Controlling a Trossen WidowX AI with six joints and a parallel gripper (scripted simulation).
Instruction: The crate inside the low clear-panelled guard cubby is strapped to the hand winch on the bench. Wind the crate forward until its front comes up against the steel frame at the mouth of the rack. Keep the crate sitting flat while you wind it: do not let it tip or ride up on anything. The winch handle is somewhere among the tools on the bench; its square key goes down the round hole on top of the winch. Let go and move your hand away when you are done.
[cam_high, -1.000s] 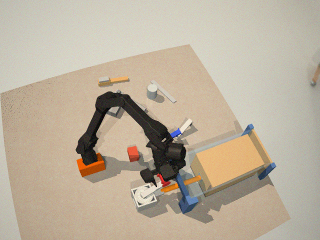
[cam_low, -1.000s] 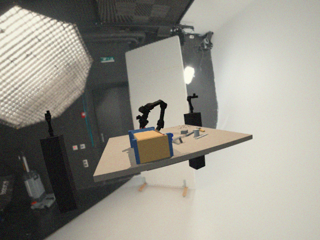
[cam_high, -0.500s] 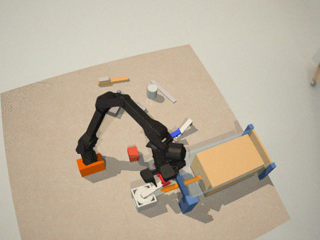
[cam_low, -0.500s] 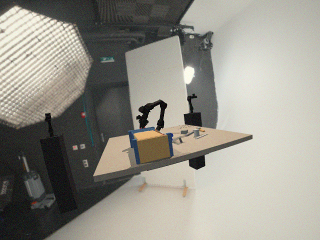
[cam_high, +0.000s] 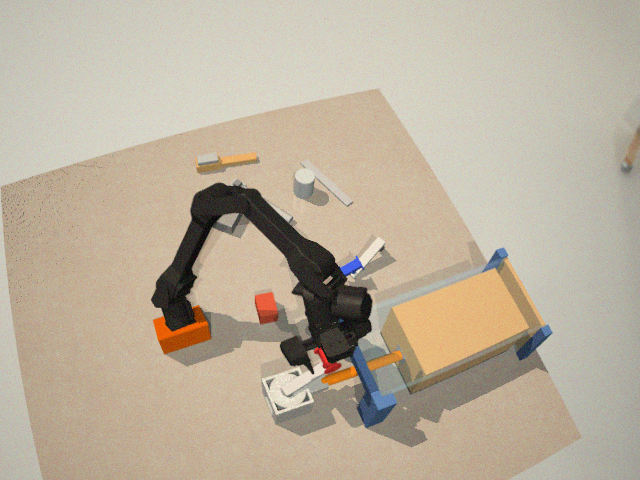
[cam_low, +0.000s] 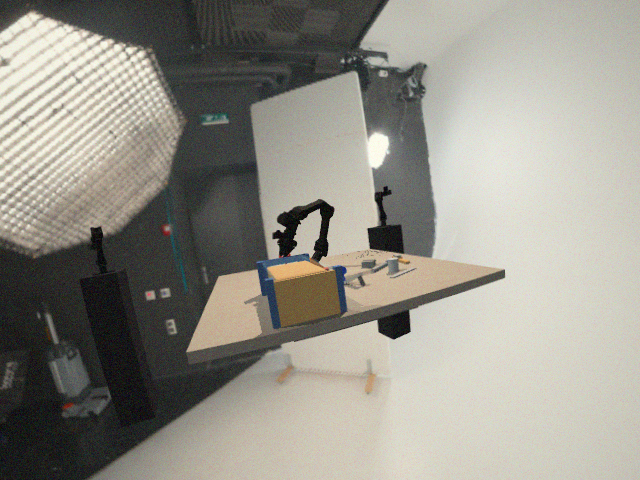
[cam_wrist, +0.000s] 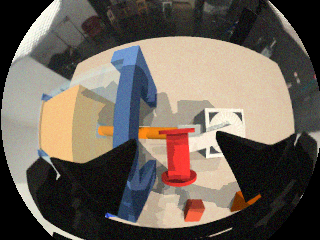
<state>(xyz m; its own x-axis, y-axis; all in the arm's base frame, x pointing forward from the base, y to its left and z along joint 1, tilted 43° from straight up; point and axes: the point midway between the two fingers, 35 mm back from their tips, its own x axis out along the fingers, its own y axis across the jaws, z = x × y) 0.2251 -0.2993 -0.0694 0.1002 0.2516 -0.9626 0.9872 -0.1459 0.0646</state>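
The red knob lies 2 cm to the left of my gripper tip and 2 cm below it. The rest, counted from my gripper tip: hand winch (12 cm behind, 12 cm below); blue steel frame (6 cm ahead, 1 cm to the right, 5 cm below); red-knobbed winch handle (4 cm behind, 1 cm to the left, 5 cm below).
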